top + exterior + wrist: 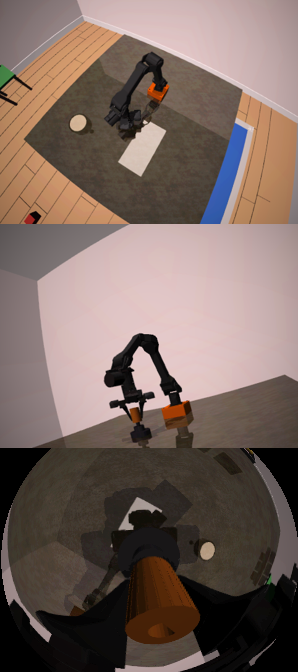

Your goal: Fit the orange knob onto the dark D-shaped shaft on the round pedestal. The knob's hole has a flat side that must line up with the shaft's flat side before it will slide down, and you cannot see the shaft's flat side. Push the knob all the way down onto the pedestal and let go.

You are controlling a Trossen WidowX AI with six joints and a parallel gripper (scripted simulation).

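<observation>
The orange knob lies 2 cm above my gripper tip. From my gripper tip the other things lie so: dark round pedestal 4 cm below.
</observation>
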